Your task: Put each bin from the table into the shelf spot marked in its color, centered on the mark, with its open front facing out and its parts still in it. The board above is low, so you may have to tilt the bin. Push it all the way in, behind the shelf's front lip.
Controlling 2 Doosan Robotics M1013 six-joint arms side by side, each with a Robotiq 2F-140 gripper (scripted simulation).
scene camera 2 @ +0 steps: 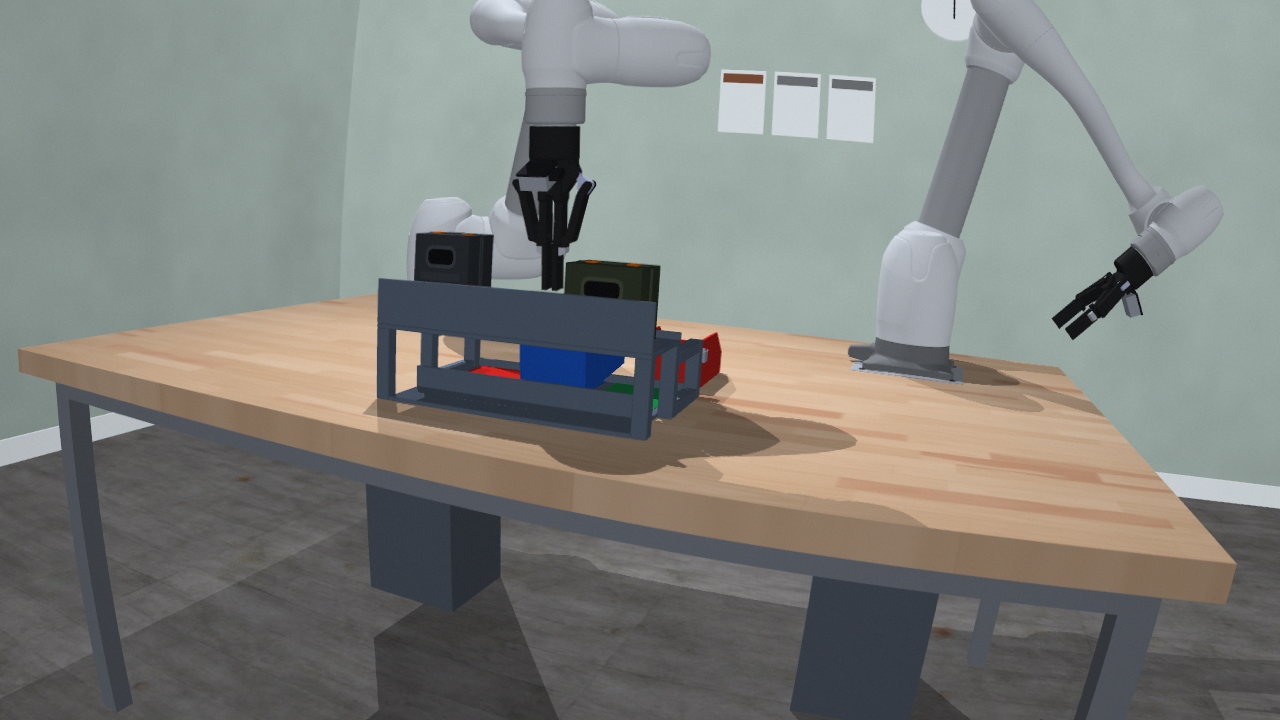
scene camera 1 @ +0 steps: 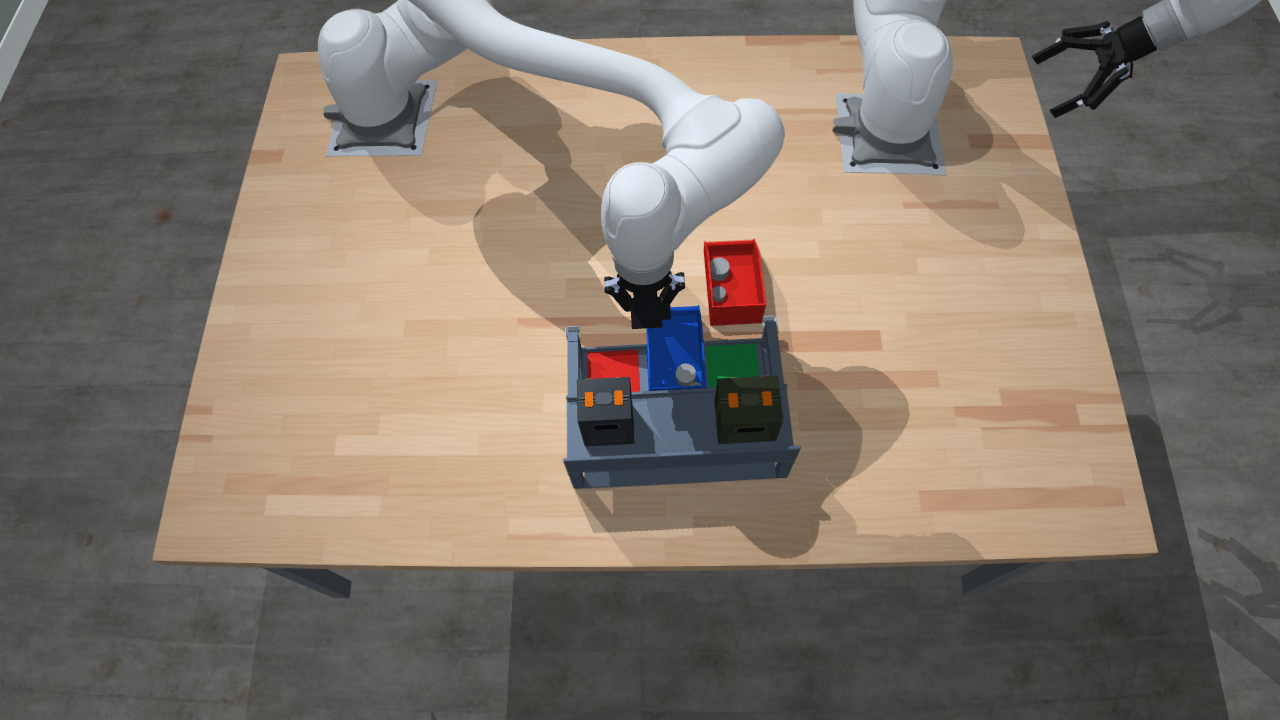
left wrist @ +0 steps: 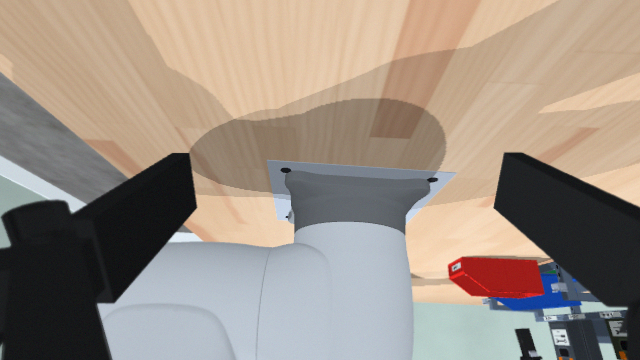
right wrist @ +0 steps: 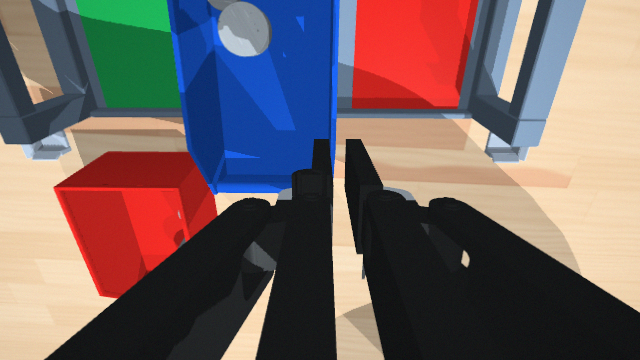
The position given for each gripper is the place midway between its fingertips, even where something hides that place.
Note:
In view: the left gripper (scene camera 1: 1043, 86), the right gripper (scene camera 2: 552, 288) and a red bin (scene camera 1: 744, 285).
The red bin shows as well in scene camera 2 (scene camera 2: 709, 369), in the left wrist view (left wrist: 507, 278) and in the right wrist view (right wrist: 125, 222). The left gripper shows as well in scene camera 2 (scene camera 2: 1061, 328) and in the left wrist view (left wrist: 344, 181). The right gripper also shows in scene camera 1 (scene camera 1: 646, 319) and in the right wrist view (right wrist: 336, 163).

